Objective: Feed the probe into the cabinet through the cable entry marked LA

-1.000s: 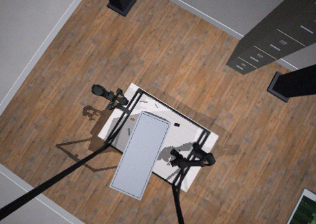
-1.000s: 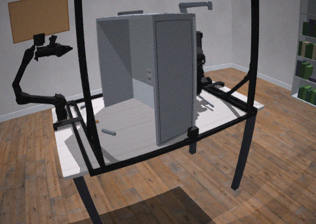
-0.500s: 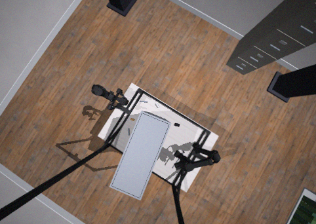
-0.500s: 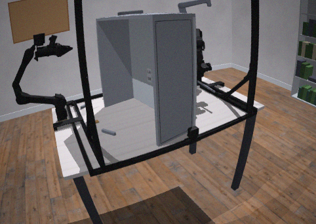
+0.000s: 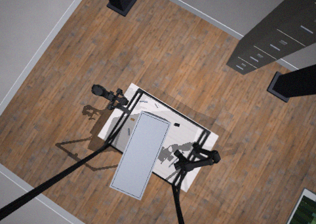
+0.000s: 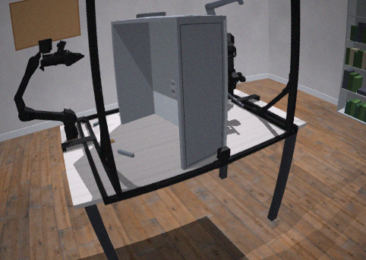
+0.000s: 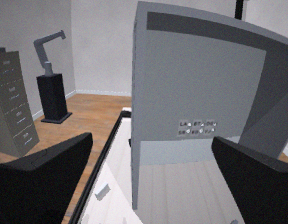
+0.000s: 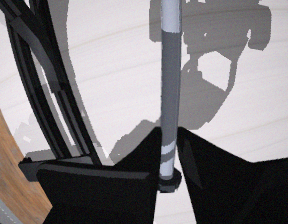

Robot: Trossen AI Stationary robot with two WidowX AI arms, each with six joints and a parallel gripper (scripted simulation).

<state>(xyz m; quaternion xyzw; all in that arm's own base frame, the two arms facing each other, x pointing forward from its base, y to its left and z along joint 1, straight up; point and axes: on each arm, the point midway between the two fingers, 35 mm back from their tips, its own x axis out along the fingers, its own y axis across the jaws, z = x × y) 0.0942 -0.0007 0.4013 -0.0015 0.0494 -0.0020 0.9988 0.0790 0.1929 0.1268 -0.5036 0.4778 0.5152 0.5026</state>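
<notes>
The flat black piece is 260 mm ahead of my right hand, 170 mm to the left of it and 140 mm below it.
</notes>
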